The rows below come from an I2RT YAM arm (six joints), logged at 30 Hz.
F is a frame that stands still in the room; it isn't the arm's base.
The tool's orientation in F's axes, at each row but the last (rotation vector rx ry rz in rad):
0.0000 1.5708 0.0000
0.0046 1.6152 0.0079
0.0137 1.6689 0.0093
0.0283 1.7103 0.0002
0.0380 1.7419 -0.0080
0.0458 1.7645 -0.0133
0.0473 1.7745 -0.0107
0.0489 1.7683 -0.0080
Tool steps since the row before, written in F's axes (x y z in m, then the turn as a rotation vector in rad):
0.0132 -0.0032 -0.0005 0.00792 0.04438 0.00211
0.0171 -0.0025 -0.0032 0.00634 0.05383 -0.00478
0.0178 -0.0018 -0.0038 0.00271 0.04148 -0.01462
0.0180 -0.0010 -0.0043 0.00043 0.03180 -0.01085
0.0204 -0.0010 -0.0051 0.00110 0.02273 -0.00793
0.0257 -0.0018 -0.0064 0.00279 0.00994 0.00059
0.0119 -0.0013 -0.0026 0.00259 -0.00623 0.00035
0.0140 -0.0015 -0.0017 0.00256 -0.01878 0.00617
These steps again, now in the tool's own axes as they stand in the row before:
0.0005 -0.0032 0.0132 -0.00211 0.04438 0.00792
0.0024 -0.0026 0.0172 0.00492 0.05378 0.00667
0.0020 -0.0018 0.0181 0.01489 0.04128 0.00404
0.0017 -0.0007 0.0184 0.01129 0.03162 0.00142
0.0015 -0.0005 0.0210 0.00810 0.02262 0.00183
0.0013 -0.0009 0.0265 -0.00088 0.01005 0.00228
0.0001 -0.0009 0.0122 -0.00103 -0.00612 0.00267
-0.0011 -0.0010 0.0141 -0.00709 -0.01853 0.00190

